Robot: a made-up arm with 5 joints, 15 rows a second.
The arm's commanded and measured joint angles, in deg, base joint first. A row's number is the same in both.
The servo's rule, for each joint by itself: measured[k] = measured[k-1] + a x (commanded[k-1-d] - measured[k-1]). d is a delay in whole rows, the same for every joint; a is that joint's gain. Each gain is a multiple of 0.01, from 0.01 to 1. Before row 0 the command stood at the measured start. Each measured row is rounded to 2 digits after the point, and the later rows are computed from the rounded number. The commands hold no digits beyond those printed.
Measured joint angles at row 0:
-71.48 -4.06 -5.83 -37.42 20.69
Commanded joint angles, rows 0 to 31:
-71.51 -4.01 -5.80 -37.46 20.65
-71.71 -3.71 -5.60 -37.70 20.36
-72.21 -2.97 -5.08 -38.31 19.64
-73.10 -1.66 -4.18 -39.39 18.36
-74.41 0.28 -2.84 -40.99 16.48
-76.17 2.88 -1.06 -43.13 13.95
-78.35 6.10 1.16 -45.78 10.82
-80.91 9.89 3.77 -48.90 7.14
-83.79 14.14 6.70 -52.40 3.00
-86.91 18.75 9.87 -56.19 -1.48
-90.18 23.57 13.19 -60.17 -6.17
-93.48 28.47 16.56 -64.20 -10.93
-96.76 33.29 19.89 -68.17 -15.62
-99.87 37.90 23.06 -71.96 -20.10
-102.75 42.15 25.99 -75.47 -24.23
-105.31 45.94 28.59 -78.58 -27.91
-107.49 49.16 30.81 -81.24 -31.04
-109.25 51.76 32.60 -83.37 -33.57
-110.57 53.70 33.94 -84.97 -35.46
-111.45 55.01 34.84 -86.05 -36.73
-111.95 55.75 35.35 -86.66 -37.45
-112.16 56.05 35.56 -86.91 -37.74
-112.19 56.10 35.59 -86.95 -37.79
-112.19 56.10 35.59 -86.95 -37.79
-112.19 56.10 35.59 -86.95 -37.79
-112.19 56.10 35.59 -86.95 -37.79
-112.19 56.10 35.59 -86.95 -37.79
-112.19 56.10 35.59 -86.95 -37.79
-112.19 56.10 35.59 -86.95 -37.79
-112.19 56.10 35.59 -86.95 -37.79
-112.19 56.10 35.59 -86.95 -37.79
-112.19 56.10 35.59 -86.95 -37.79
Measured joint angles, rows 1 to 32:
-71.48 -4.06 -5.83 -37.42 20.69
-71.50 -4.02 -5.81 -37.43 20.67
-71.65 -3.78 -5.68 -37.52 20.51
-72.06 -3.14 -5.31 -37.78 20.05
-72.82 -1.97 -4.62 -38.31 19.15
-73.98 -0.19 -3.53 -39.19 17.73
-75.58 2.24 -2.02 -40.49 15.73
-77.60 5.29 -0.08 -42.24 13.13
-80.02 8.92 2.27 -44.44 9.96
-82.77 13.04 4.97 -47.07 6.27
-85.79 17.55 7.96 -50.08 2.16
-88.99 22.31 11.15 -53.41 -2.25
-92.27 27.18 14.45 -56.97 -6.85
-95.55 32.01 17.77 -60.67 -11.50
-98.70 36.66 21.00 -64.40 -16.06
-101.66 41.00 24.04 -68.05 -20.39
-104.32 44.90 26.82 -71.52 -24.38
-106.63 48.27 29.25 -74.73 -27.91
-108.54 51.03 31.29 -77.58 -30.91
-110.02 53.14 32.91 -80.02 -33.32
-111.06 54.62 34.09 -82.01 -35.13
-111.71 55.51 34.86 -83.54 -36.36
-112.04 55.94 35.29 -84.65 -37.09
-112.15 56.07 35.47 -85.41 -37.46
-112.18 56.09 35.54 -85.92 -37.63
-112.19 56.10 35.57 -86.26 -37.71
-112.19 56.10 35.58 -86.49 -37.75
-112.19 56.10 35.59 -86.64 -37.77
-112.19 56.10 35.59 -86.74 -37.78
-112.19 56.10 35.59 -86.81 -37.79
-112.19 56.10 35.59 -86.86 -37.79
-112.19 56.10 35.59 -86.89 -37.79
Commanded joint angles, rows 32 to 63:
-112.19 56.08 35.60 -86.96 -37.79
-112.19 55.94 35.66 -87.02 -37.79
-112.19 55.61 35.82 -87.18 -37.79
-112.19 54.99 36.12 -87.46 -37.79
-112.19 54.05 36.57 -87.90 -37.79
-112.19 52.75 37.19 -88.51 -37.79
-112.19 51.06 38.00 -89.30 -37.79
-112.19 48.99 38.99 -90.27 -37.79
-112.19 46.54 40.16 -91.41 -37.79
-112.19 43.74 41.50 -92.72 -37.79
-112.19 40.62 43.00 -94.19 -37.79
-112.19 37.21 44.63 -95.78 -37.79
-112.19 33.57 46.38 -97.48 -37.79
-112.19 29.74 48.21 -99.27 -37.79
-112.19 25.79 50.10 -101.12 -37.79
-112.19 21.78 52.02 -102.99 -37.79
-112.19 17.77 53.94 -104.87 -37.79
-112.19 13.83 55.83 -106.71 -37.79
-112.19 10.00 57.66 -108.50 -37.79
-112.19 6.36 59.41 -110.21 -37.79
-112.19 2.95 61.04 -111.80 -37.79
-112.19 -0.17 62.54 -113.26 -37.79
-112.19 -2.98 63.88 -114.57 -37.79
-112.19 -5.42 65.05 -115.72 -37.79
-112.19 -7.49 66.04 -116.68 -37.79
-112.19 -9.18 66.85 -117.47 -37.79
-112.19 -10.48 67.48 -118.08 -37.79
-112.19 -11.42 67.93 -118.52 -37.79
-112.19 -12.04 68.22 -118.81 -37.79
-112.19 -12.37 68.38 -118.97 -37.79
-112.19 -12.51 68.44 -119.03 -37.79
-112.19 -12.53 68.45 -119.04 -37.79
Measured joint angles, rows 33 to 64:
-112.19 56.10 35.59 -86.91 -37.79
-112.19 56.08 35.60 -86.93 -37.79
-112.19 55.97 35.64 -86.96 -37.79
-112.19 55.69 35.75 -87.03 -37.79
-112.19 55.14 35.98 -87.17 -37.79
-112.19 54.28 36.34 -87.41 -37.79
-112.19 53.07 36.86 -87.77 -37.79
-112.19 51.48 37.56 -88.27 -37.79
-112.19 49.51 38.43 -88.93 -37.79
-112.19 47.16 39.49 -89.75 -37.79
-112.19 44.46 40.72 -90.73 -37.79
-112.19 41.43 42.11 -91.87 -37.79
-112.19 38.10 43.65 -93.16 -37.79
-112.19 34.52 45.32 -94.59 -37.79
-112.19 30.74 47.08 -96.13 -37.79
-112.19 26.83 48.92 -97.78 -37.79
-112.19 22.84 50.81 -99.50 -37.79
-112.19 18.83 52.72 -101.27 -37.79
-112.19 14.88 54.62 -103.07 -37.79
-112.19 11.02 56.47 -104.86 -37.79
-112.19 7.34 58.26 -106.63 -37.79
-112.19 3.87 59.96 -108.34 -37.79
-112.19 0.68 61.53 -109.96 -37.79
-112.19 -2.21 62.96 -111.48 -37.79
-112.19 -4.75 64.23 -112.88 -37.79
-112.19 -6.91 65.33 -114.13 -37.79
-112.19 -8.70 66.26 -115.23 -37.79
-112.19 -10.11 67.00 -116.17 -37.79
-112.19 -11.14 67.57 -116.95 -37.79
-112.19 -11.85 67.97 -117.56 -37.79
-112.19 -12.26 68.22 -118.03 -37.79
-112.19 -12.46 68.35 -118.36 -37.79

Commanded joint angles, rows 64 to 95:
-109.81 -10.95 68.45 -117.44 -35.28
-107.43 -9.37 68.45 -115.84 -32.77
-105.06 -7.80 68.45 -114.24 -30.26
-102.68 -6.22 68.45 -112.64 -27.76
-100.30 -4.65 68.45 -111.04 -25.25
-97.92 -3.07 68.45 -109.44 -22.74
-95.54 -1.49 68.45 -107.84 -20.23
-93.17 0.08 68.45 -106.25 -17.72
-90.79 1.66 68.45 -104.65 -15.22
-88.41 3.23 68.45 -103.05 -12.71
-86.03 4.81 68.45 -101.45 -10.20
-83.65 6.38 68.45 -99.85 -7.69
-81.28 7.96 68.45 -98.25 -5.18
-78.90 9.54 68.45 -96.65 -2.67
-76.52 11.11 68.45 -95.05 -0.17
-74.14 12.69 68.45 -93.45 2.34
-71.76 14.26 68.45 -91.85 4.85
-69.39 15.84 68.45 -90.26 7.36
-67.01 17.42 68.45 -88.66 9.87
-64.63 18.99 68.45 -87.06 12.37
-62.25 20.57 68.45 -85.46 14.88
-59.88 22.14 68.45 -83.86 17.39
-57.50 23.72 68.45 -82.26 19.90
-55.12 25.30 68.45 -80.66 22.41
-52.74 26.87 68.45 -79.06 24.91
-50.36 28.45 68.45 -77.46 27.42
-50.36 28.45 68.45 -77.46 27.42
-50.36 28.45 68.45 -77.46 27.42
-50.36 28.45 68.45 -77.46 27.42
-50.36 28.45 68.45 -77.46 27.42
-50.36 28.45 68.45 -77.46 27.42
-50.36 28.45 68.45 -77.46 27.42
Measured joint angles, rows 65 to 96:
-112.19 -12.52 68.41 -118.58 -37.79
-110.45 -11.28 68.43 -118.20 -36.46
-108.25 -9.77 68.44 -117.42 -34.50
-105.92 -8.21 68.45 -116.37 -32.25
-103.55 -6.64 68.45 -115.14 -29.87
-101.18 -5.07 68.45 -113.79 -27.42
-98.80 -3.49 68.45 -112.35 -24.94
-96.42 -1.91 68.45 -110.86 -22.44
-94.05 -0.34 68.45 -109.34 -19.94
-91.67 1.24 68.45 -107.79 -17.44
-89.29 2.81 68.45 -106.23 -14.93
-86.91 4.39 68.45 -104.65 -12.42
-84.53 5.96 68.45 -103.07 -9.91
-82.16 7.54 68.45 -101.48 -7.40
-79.78 9.12 68.45 -99.89 -4.89
-77.40 10.69 68.45 -98.29 -2.39
-75.02 12.27 68.45 -96.69 0.12
-72.64 13.84 68.45 -95.09 2.63
-70.27 15.42 68.45 -93.50 5.14
-67.89 17.00 68.45 -91.90 7.65
-65.51 18.57 68.45 -90.30 10.15
-63.13 20.15 68.45 -88.70 12.66
-60.76 21.72 68.45 -87.10 15.17
-58.38 23.30 68.45 -85.50 17.68
-56.00 24.88 68.45 -83.90 20.19
-53.62 26.45 68.45 -82.30 22.69
-51.24 28.03 68.45 -80.70 25.20
-50.60 28.36 68.45 -79.63 26.38
-50.42 28.43 68.45 -78.91 26.93
-50.38 28.45 68.45 -78.43 27.19
-50.37 28.45 68.45 -78.11 27.31
-50.36 28.45 68.45 -77.90 27.37

